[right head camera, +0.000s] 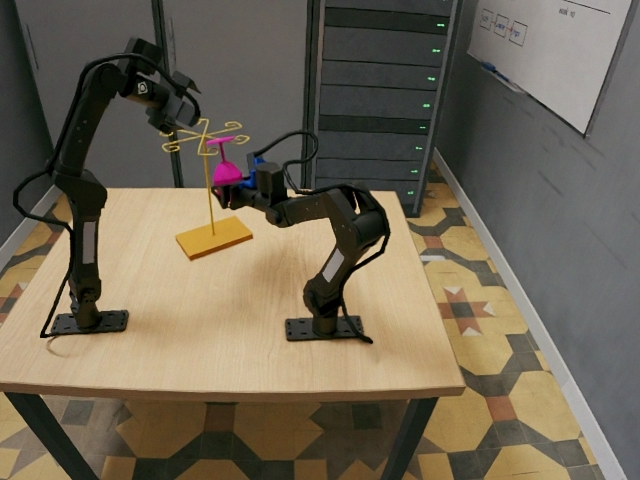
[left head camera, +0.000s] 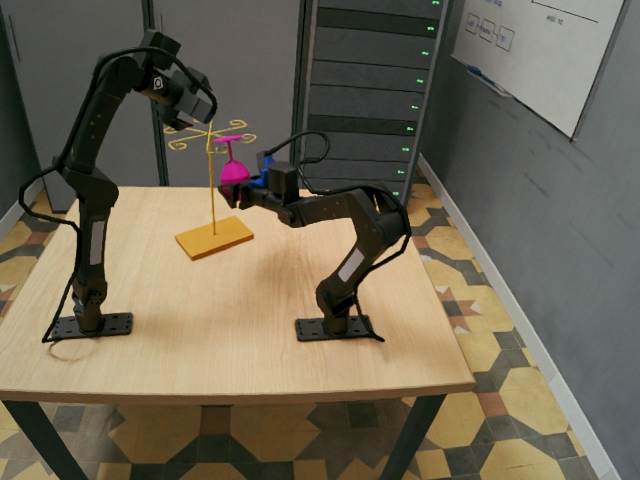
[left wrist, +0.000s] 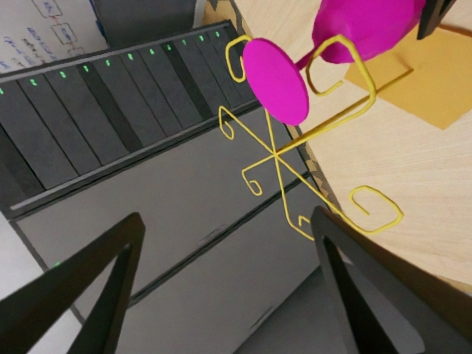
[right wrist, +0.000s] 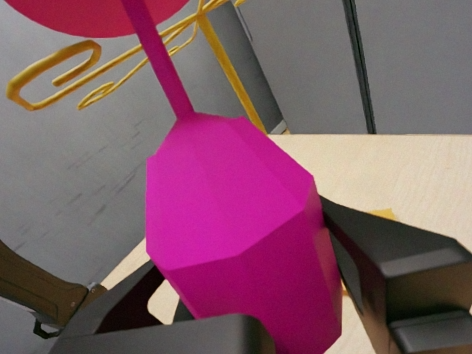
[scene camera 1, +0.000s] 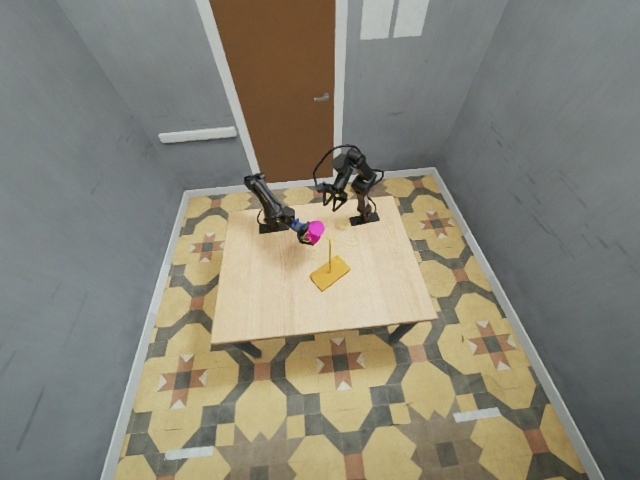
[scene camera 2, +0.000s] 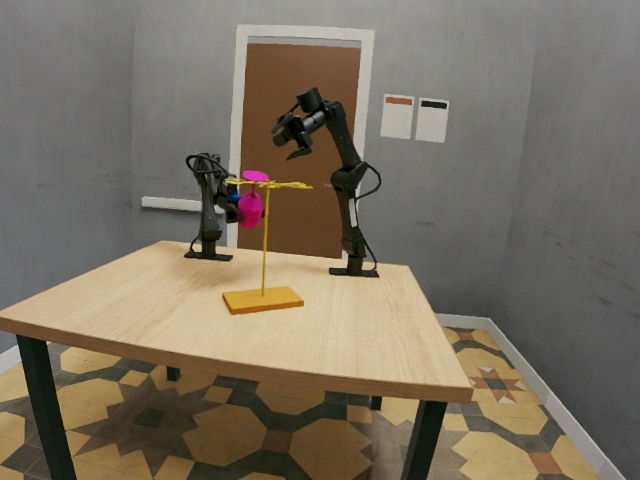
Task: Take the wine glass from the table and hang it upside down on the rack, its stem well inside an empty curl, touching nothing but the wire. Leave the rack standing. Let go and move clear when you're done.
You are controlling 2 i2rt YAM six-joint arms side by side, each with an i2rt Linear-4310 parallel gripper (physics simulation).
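Seen in the pictures: left gripper, fingertip midpoint: [left wrist: 228, 216] [scene camera 1: 329, 209] [scene camera 2: 279, 146]; right gripper, fingertip midpoint: [right head camera: 221, 185] [left head camera: 228, 184] [left wrist: 377, 36] [scene camera 1: 317, 239] [scene camera 2: 255, 216]; left arm's base, link origin: [right head camera: 90, 323] [left head camera: 93, 327] [scene camera 1: 364, 219] [scene camera 2: 353, 273]; right arm's base, link origin: [right head camera: 324, 329] [left head camera: 334, 329] [scene camera 1: 274, 227] [scene camera 2: 208, 257].
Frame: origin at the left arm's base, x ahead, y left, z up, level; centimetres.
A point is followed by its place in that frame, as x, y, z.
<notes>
The magenta wine glass [left head camera: 235, 172] @(21.2, -38.9, 30.5) [right head camera: 227, 173] @(21.3, -39.0, 30.4) [scene camera 1: 315, 230] @(28.1, -38.4, 37.4) [scene camera 2: 250, 209] @(27.3, -38.3, 27.3) [left wrist: 275, 80] @(25.6, -37.3, 38.0) [right wrist: 225, 200] @(22.7, -41.4, 30.3) is upside down in the air, foot upward. My right gripper [left head camera: 235, 196] [right wrist: 250, 215] @(25.1, -37.1, 24.7) is shut on its bowl. The yellow wire rack [left head camera: 191, 242] @(30.3, -25.4, 2.0) [right head camera: 193, 242] @(30.1, -26.3, 2.0) [scene camera 2: 248, 302] @(39.1, -36.1, 2.0) [left wrist: 274, 153] @(33.9, -32.8, 36.1) [right wrist: 228, 70] @(33.5, -32.9, 31.8) stands upright. The foot is above curl level. In the right wrist view the stem passes in front of a wire arm; I cannot tell whether it is inside a curl. The curls look empty in the left wrist view. My left gripper [scene camera 1: 330, 205] @(24.7, -30.9, 46.9) [left wrist: 228, 216] @(24.7, -30.9, 46.9) is open and empty, above and beside the rack.
The wooden table [left head camera: 222, 356] @(-12.9, -32.3, 0.0) [scene camera 2: 361, 330] @(48.3, -4.3, 0.0) carries both arm bases. The left arm [left head camera: 95, 206] @(0.1, -8.5, 35.5) reaches high over the table near the rack's top. The right arm [left head camera: 356, 222] @(-14.3, -59.5, 37.8) reaches in low toward the rack. Grey cabinets and a server rack [left head camera: 305, 118] stand behind the table.
</notes>
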